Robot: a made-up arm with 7 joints.
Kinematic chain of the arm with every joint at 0, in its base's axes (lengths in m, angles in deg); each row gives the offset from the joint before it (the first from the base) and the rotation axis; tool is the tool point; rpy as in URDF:
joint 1: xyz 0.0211 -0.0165 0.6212 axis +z
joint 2: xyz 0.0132 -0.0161 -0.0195 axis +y
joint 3: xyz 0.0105 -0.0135 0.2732 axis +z
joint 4: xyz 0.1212 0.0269 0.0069 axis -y
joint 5: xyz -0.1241 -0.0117 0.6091 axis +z
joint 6: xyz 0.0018 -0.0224 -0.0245 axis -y
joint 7: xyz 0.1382 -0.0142 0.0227 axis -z
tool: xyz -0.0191 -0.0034 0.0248 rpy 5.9 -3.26 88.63
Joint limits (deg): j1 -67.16..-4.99 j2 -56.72..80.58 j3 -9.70..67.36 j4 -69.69..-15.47 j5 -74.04..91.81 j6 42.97..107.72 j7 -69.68..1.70
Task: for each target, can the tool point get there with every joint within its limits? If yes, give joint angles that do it. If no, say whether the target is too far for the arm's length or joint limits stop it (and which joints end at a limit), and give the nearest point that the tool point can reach.
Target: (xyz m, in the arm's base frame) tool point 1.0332 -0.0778 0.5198
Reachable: yes | joints -20.32 56.98 30.31 -54.98 67.95 74.28 -40.35
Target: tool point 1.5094 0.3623 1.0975
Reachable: no: too far | nearest point 1.0018 0.2174 0.9273 | short by 0.555 m
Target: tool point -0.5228 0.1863 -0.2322
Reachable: no: joint limits stop it (at a limit: joint 1, joint 2, joint 3, joint 4, joint 6, joint 7) | nearest point 0.1383 -0.7217 -0.0689 | short by 1.135 m
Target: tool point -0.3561 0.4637 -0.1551
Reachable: no: joint limits stop it (at a limit: joint 1, joint 2, joint 4, joint 6, joint 7) | nearest point 0.7268 0.3446 0.0603 | short by 1.110 m
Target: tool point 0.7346 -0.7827 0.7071
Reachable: yes | joints -55.90 68.61 41.44 -28.31 -15.08 79.06 -52.81
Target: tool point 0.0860 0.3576 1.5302
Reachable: yes | joints -48.52 -41.06 40.19 -40.40 12.83 49.27 -5.66
